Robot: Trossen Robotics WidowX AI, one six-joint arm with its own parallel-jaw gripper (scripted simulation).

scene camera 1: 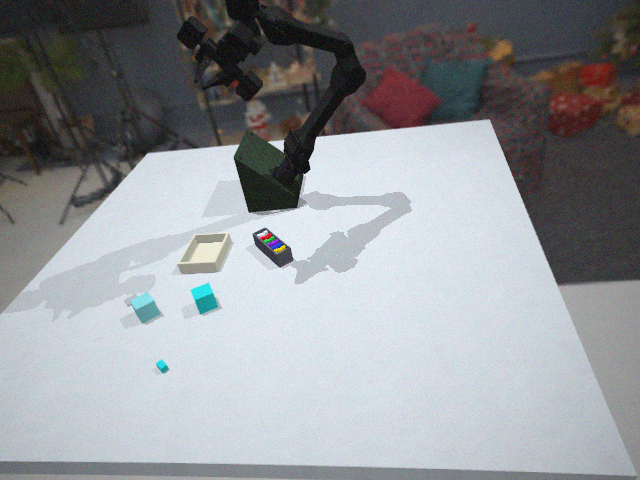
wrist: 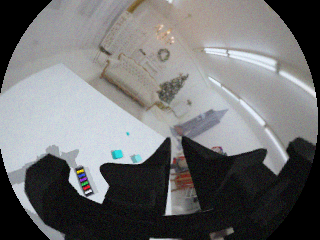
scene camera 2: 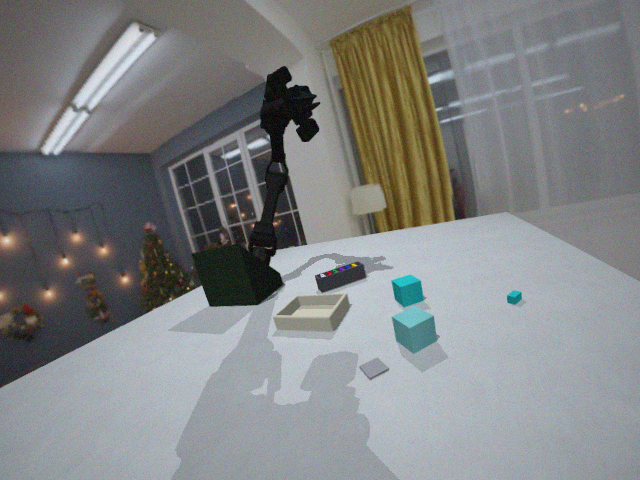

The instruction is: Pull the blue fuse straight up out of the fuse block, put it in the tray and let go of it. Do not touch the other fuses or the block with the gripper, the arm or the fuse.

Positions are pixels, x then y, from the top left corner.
The gripper shows in scene camera 1, in the wrist view and in scene camera 2 (317, 100). The same spot on the gripper: (wrist: 244, 182) is (scene camera 1: 215, 49). One and the same spot on a cream tray: (scene camera 1: 205, 253) is (scene camera 2: 310, 315).
